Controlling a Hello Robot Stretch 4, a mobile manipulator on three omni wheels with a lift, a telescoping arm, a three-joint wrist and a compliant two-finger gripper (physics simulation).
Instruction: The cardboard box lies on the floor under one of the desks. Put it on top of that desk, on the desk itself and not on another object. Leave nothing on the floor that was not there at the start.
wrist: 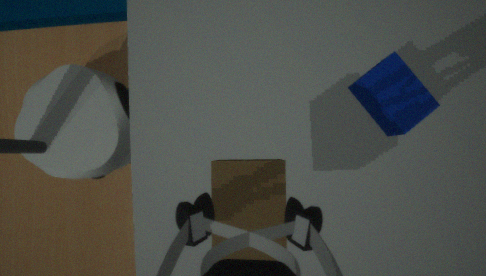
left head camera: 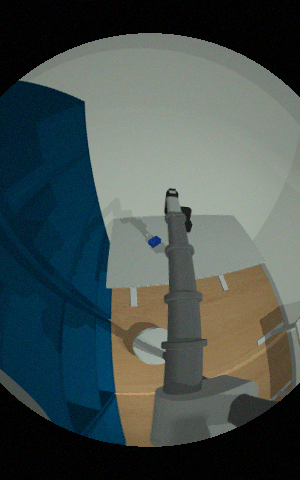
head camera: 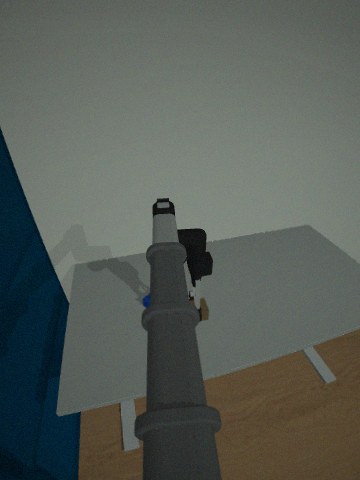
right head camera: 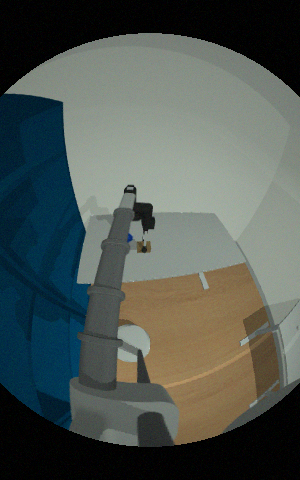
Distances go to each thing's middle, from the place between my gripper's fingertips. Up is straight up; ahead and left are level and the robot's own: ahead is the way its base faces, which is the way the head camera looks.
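Labels:
The brown cardboard box (wrist: 250, 194) is where my hand is, right at it. There is a blue block (wrist: 390, 92) too, and that one is 15 cm to the left of my hand, 18 cm ahead of it and 12 cm below it.

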